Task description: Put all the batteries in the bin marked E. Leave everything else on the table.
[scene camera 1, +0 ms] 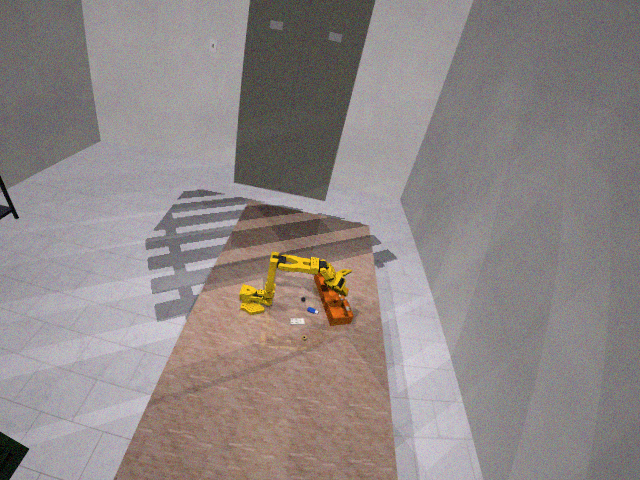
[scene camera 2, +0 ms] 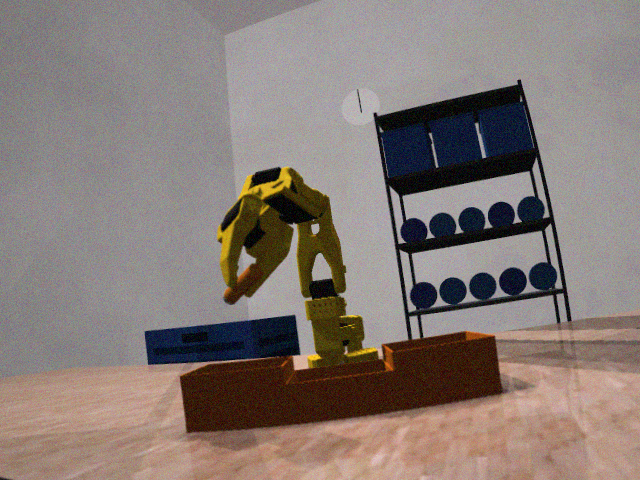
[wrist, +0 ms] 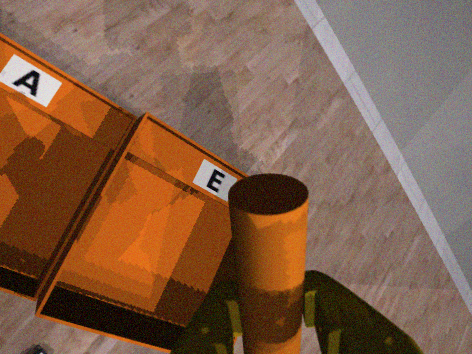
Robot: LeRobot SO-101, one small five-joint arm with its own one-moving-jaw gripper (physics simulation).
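Seen in the pictures: hand at its tool point: (scene camera 1: 342, 294) (scene camera 2: 246, 291) (wrist: 240, 299); arm's base at its link origin: (scene camera 1: 258, 304).
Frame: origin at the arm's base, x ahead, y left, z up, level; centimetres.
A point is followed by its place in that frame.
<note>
My gripper (scene camera 1: 345, 292) (scene camera 2: 240, 288) @(x 29.6, y 2.7, z 11.0 cm) (wrist: 270, 310) @(x 29.6, y 2.7, z 11.0 cm) is raised above the orange bin row, its jaws pressed on both sides of an orange cylindrical battery (scene camera 2: 232, 296) @(x 30.2, y 1.6, z 10.7 cm) (wrist: 270, 245) @(x 30.3, y 4.2, z 12.8 cm). The battery sticks out past the tips, tilted down in scene camera 2. The bin marked E (scene camera 1: 340, 320) @(x 31.0, y -2.5, z 2.8 cm) (scene camera 2: 232, 397) @(x 34.3, y 3.0, z 2.6 cm) (wrist: 170, 150) @(x 32.8, y 5.1, z 4.2 cm) is the end compartment of the row. In the wrist view the battery overlaps its right part and hides its right corner; I cannot tell whether the tips are over it. The visible part of its floor shows light and shadow. I make out no other battery.
The bin marked A (wrist: 75, 110) @(x 31.2, y 8.8, z 2.8 cm) adjoins E. In scene camera 1 a blue stick (scene camera 1: 311, 310) @(x 20.0, y 1.5, z 0.8 cm), a white domino (scene camera 1: 297, 321) @(x 15.3, y -5.0, z 0.8 cm), a small dark thing (scene camera 1: 303, 299) @(x 16.4, y 6.3, z 0.8 cm) and a small brass-coloured thing (scene camera 1: 304, 337) @(x 18.6, y -11.3, z 0.8 cm) lie between the arm's base and the bin row or nearer the camera.
</note>
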